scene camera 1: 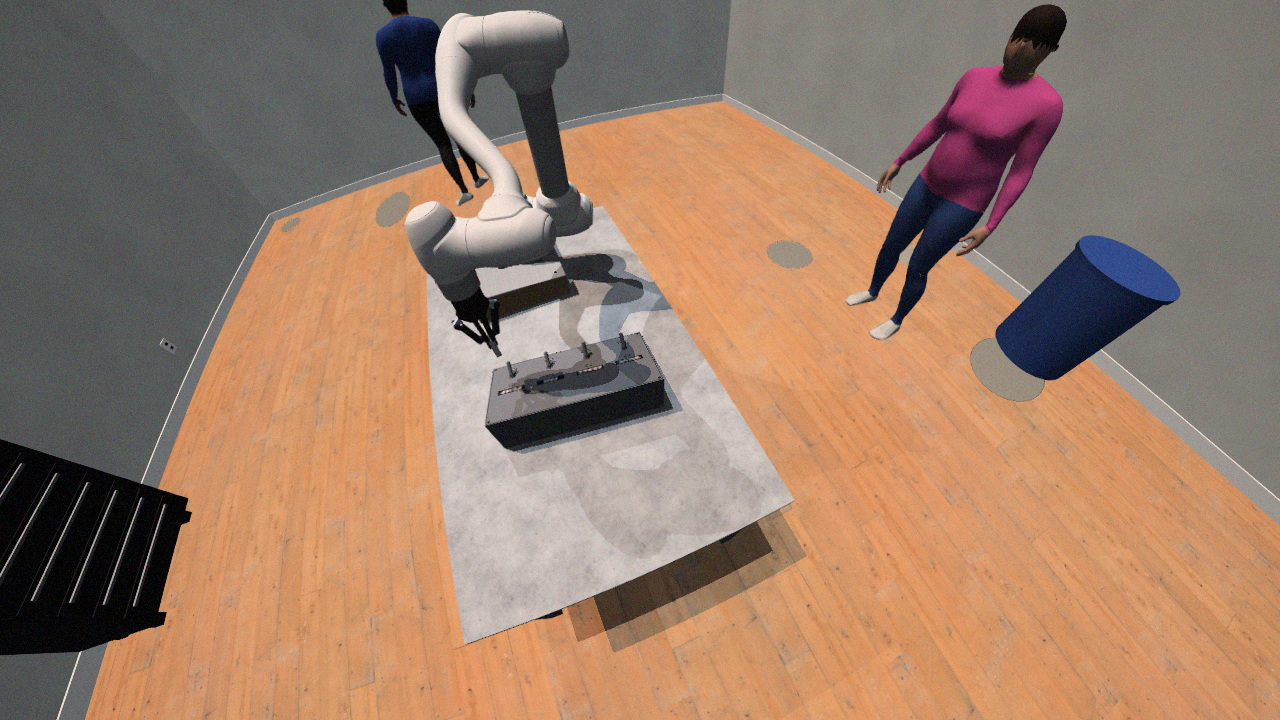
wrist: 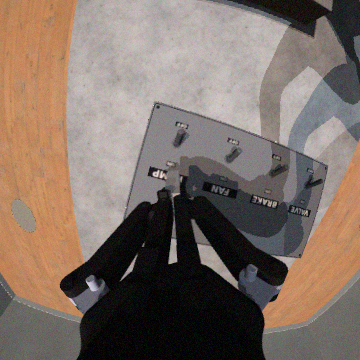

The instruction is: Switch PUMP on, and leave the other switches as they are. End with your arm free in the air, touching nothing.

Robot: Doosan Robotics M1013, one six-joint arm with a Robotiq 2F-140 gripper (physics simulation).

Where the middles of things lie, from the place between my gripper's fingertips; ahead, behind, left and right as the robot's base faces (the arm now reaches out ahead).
My gripper is now 40 mm short of the grey switch box (scene camera 1: 537, 401), 180 mm to the right of it and 150 mm above it.
